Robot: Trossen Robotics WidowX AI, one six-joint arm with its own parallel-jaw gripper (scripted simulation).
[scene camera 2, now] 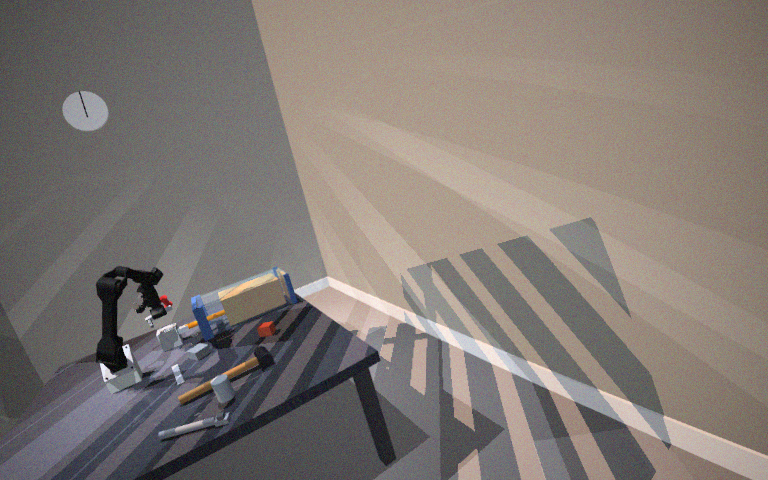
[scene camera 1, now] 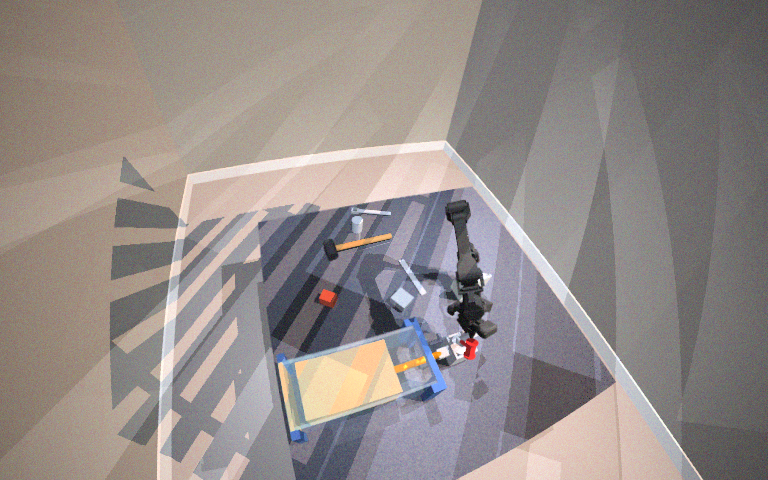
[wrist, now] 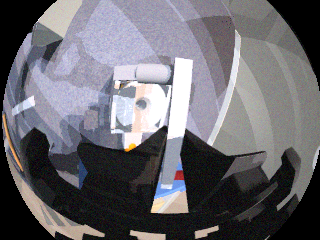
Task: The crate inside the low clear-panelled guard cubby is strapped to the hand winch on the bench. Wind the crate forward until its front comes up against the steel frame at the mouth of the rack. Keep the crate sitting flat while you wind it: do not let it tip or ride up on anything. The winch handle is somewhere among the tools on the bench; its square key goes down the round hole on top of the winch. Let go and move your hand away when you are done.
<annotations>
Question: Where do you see a clear-panelled cubby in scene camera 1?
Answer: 322, 389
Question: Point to a clear-panelled cubby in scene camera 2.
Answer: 225, 308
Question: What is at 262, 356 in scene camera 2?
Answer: A hammer.
</annotations>
